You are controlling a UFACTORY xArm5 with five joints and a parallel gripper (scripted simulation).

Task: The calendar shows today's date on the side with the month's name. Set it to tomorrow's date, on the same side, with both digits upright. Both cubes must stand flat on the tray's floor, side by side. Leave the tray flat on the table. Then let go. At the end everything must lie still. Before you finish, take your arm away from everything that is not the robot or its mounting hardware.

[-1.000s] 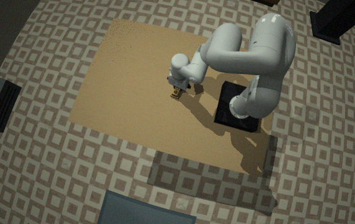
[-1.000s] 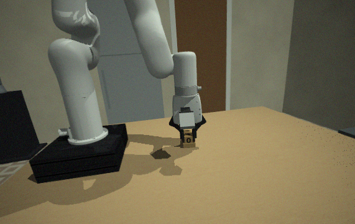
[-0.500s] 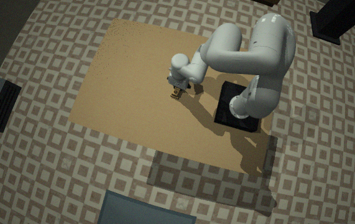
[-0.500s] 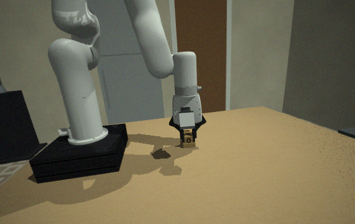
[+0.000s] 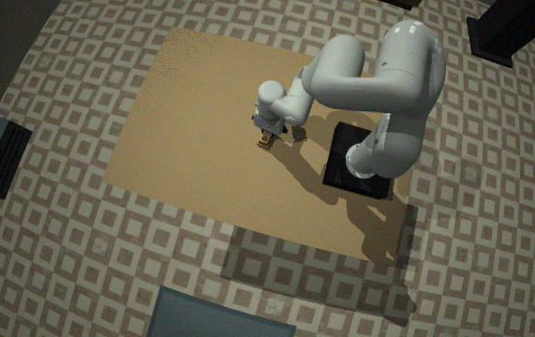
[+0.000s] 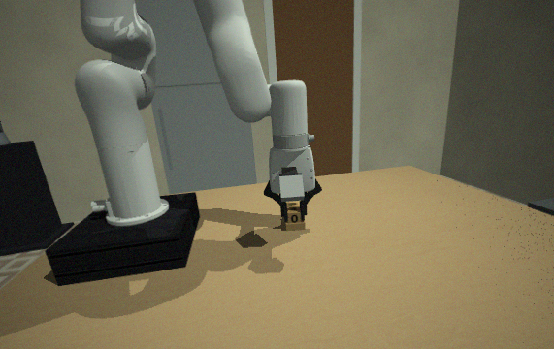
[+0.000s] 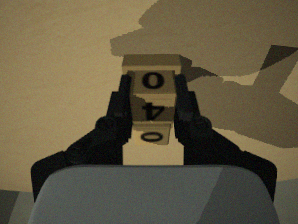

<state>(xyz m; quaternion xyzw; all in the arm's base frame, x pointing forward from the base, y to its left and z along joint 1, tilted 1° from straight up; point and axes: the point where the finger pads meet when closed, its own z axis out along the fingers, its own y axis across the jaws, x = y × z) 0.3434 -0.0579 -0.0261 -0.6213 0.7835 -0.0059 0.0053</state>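
Right now my hand is 1 cm above the wooden date cube. Round my hand: wooden calendar tray 2 cm to the left, 3 cm below.
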